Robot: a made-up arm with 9 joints. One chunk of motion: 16 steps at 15 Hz.
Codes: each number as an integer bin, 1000 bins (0 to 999) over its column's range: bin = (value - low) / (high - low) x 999, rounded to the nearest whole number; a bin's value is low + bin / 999 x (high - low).
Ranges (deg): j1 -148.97..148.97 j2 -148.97..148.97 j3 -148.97..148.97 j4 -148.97..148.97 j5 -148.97..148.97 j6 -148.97..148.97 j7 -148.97..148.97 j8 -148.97..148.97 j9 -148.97..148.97
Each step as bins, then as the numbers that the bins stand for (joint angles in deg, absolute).
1 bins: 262 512 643 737 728 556 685 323 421
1 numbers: -70.83 3.73 42.80 70.83 68.15 16.85 55.32 -52.64 -23.41
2 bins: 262 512 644 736 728 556 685 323 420
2 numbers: -70.83 3.73 43.10 70.53 68.15 16.85 55.32 -52.64 -23.71
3 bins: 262 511 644 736 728 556 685 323 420
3 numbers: -70.83 3.43 43.10 70.53 68.15 16.85 55.32 -52.64 -23.71
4 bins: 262 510 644 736 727 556 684 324 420
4 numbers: -70.83 3.13 43.10 70.53 67.85 16.85 55.02 -52.34 -23.71
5 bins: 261 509 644 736 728 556 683 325 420
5 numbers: -71.13 2.83 43.10 70.53 68.15 16.85 54.73 -52.04 -23.71
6 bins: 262 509 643 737 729 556 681 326 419
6 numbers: -70.83 2.83 42.80 70.83 68.45 16.85 54.13 -51.74 -24.01
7 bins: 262 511 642 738 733 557 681 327 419
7 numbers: -70.83 3.43 42.50 71.13 69.64 17.15 54.13 -51.45 -24.01
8 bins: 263 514 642 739 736 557 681 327 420
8 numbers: -70.53 4.32 42.50 71.43 70.53 17.15 54.13 -51.45 -23.71
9 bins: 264 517 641 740 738 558 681 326 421
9 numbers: -70.24 5.22 42.20 71.73 71.13 17.45 54.13 -51.74 -23.41
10 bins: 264 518 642 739 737 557 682 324 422
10 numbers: -70.24 5.52 42.50 71.43 70.83 17.15 54.43 -52.34 -23.11
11 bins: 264 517 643 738 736 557 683 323 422
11 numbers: -70.24 5.22 42.80 71.13 70.53 17.15 54.73 -52.64 -23.11
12 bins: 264 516 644 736 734 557 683 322 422
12 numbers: -70.24 4.92 43.10 70.53 69.94 17.15 54.73 -52.94 -23.11
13 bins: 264 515 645 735 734 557 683 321 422
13 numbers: -70.24 4.62 43.39 70.24 69.94 17.15 54.73 -53.24 -23.11
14 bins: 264 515 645 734 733 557 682 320 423
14 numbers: -70.24 4.62 43.39 69.94 69.64 17.15 54.43 -53.53 -22.82
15 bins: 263 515 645 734 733 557 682 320 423
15 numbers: -70.53 4.62 43.39 69.94 69.64 17.15 54.43 -53.53 -22.82
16 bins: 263 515 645 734 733 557 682 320 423
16 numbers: -70.53 4.62 43.39 69.94 69.64 17.15 54.43 -53.53 -22.82
